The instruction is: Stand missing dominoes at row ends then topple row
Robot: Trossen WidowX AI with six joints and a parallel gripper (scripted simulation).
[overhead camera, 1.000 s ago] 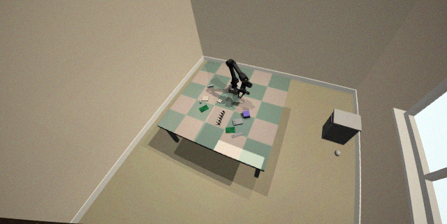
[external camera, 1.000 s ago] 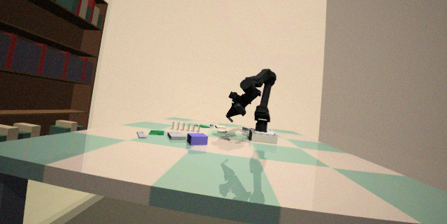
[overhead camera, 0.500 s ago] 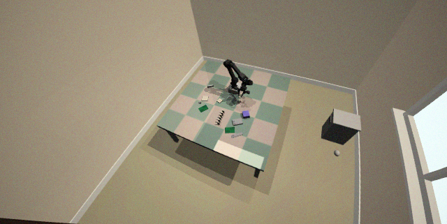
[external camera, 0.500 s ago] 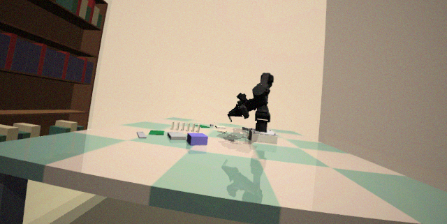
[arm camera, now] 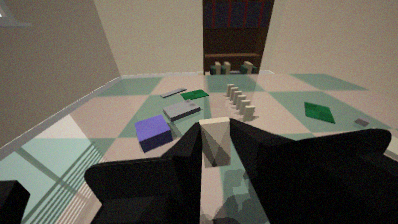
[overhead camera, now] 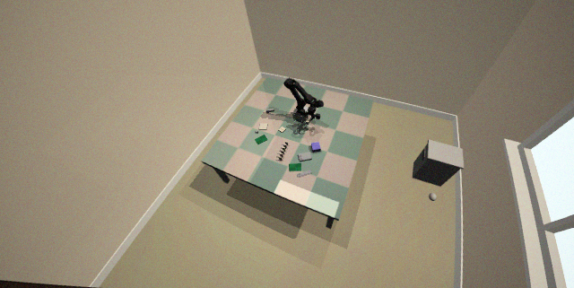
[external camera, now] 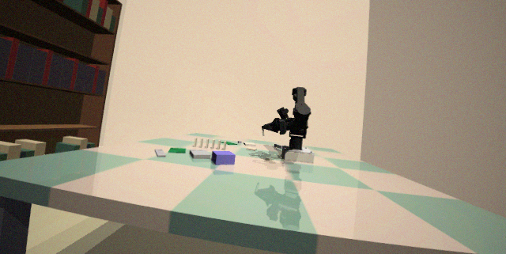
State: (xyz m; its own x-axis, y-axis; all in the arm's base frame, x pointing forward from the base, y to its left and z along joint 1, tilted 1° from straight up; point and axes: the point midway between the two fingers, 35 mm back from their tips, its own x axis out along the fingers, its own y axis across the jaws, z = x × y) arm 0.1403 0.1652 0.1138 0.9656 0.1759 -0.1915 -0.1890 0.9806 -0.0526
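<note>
Right now the purple block is 150 mm to the left of my gripper tip, 130 mm below it and 120 mm ahead of it. Also, from my gripper tip: grey plate (240 mm ahead, 150 mm below, 110 mm to the left).
</note>
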